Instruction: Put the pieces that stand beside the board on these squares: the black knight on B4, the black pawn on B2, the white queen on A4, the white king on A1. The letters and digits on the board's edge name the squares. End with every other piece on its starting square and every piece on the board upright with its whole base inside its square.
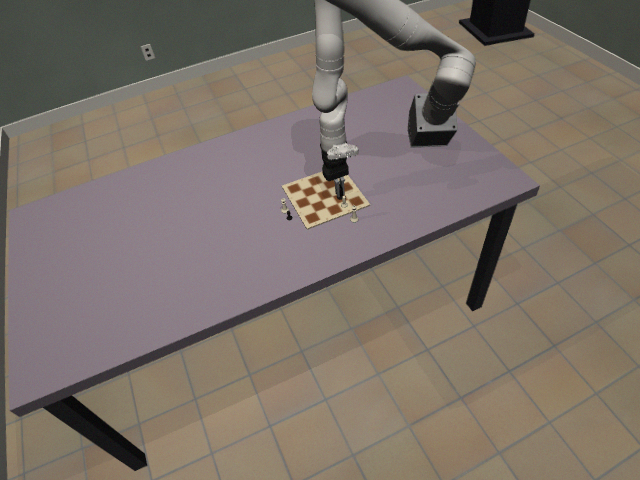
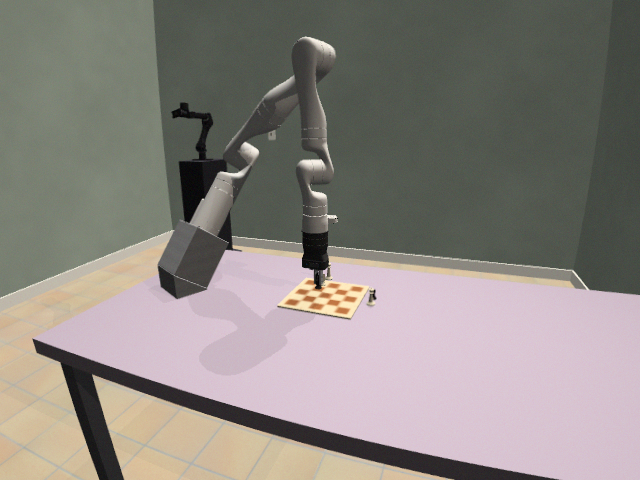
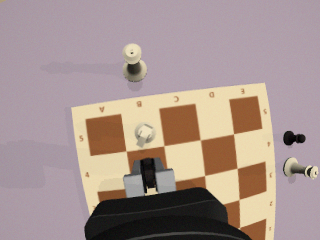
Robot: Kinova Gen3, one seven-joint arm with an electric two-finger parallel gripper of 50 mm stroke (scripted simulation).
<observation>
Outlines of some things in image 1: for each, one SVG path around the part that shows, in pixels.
A chessboard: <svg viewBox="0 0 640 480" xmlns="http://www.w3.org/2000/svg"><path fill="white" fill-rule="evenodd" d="M282 186L307 230L353 213L353 205L357 207L356 211L370 206L370 203L348 175L344 176L345 195L343 196L346 196L346 203L348 204L345 208L341 206L343 199L337 199L335 182L333 180L327 181L323 176L323 172Z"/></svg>
</observation>
